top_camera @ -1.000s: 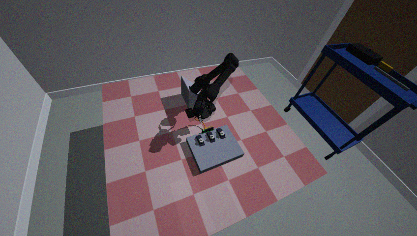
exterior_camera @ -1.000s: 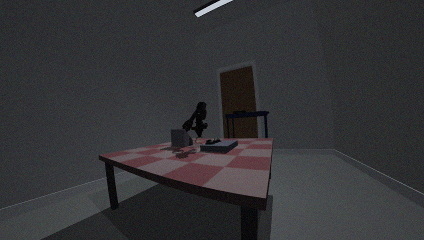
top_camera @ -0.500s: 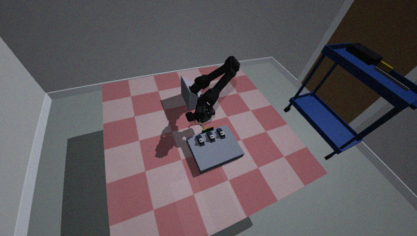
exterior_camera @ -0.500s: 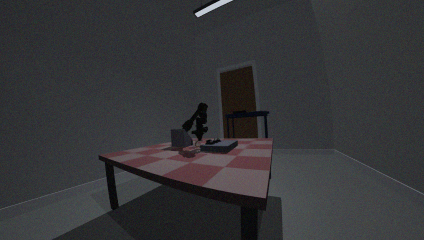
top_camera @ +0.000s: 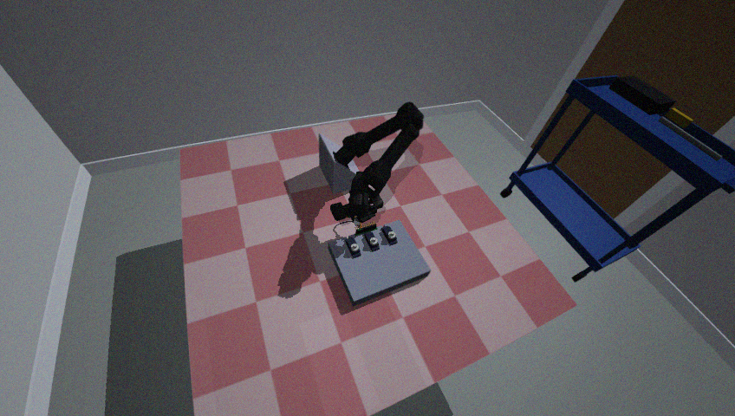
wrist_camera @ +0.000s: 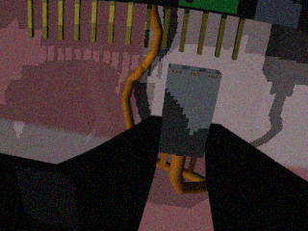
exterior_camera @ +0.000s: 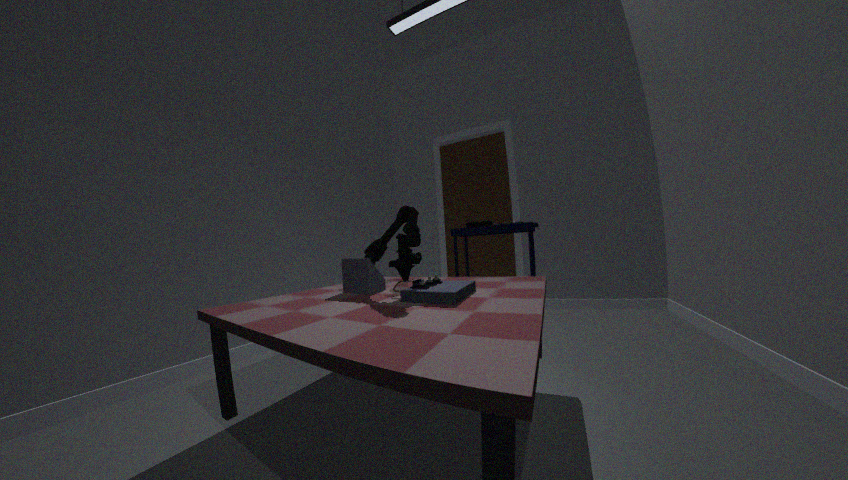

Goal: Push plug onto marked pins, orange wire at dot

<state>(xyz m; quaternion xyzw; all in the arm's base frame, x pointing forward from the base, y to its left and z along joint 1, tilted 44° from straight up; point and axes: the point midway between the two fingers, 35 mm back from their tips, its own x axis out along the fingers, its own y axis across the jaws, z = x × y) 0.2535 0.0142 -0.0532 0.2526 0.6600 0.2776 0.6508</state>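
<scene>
Now: gripper tip 5 cm short of the green band. The rest, counted from my gripper tip: grey printed holder: 21 cm ahead, 5 cm below, 3 cm to the left.
</scene>
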